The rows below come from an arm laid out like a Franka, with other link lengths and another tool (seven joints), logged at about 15 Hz.
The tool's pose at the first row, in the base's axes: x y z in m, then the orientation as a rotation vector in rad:
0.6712, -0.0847, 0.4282, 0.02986, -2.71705, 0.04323
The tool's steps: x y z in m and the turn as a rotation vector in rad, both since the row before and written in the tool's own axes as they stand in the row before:
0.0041, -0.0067, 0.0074, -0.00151, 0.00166, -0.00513
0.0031, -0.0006, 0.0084, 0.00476, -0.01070, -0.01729
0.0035, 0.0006, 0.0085, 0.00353, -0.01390, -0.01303
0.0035, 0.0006, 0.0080, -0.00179, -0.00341, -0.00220
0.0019, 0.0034, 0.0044, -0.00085, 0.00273, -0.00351
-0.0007, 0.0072, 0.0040, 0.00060, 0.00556, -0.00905
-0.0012, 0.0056, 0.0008, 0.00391, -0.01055, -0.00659
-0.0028, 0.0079, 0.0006, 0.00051, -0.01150, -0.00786
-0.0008, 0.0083, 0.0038, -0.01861, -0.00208, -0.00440
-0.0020, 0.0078, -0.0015, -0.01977, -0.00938, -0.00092
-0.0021, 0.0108, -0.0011, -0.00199, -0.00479, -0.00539
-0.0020, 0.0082, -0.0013, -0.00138, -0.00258, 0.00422
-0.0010, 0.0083, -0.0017, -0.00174, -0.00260, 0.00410
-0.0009, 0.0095, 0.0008, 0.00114, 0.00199, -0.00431
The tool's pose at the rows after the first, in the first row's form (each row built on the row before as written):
0.6646, -0.0917, 0.4233, 0.03633, -2.71527, 0.03968
0.6583, -0.0926, 0.4169, 0.06158, -2.72533, 0.04098
0.6516, -0.0925, 0.4105, 0.08092, -2.73861, 0.04177
0.6452, -0.0924, 0.4045, 0.08358, -2.74190, 0.03860
0.6415, -0.0893, 0.4011, 0.08804, -2.73898, 0.03655
0.6401, -0.0822, 0.3971, 0.10035, -2.73292, 0.03504
0.6405, -0.0766, 0.3958, 0.11095, -2.74308, 0.03810
0.6422, -0.0686, 0.3941, 0.12246, -2.75403, 0.03610
0.6408, -0.0604, 0.3902, 0.12360, -2.75541, 0.00917
0.6425, -0.0524, 0.3909, 0.11988, -2.76403, -0.01894
0.6440, -0.0415, 0.3915, 0.12692, -2.76842, -0.02342
0.6456, -0.0332, 0.3923, 0.12077, -2.77117, -0.02442
0.6465, -0.0248, 0.3938, 0.11468, -2.77390, -0.02595
0.6463, -0.0153, 0.3930, 0.12091, -2.77174, -0.02535

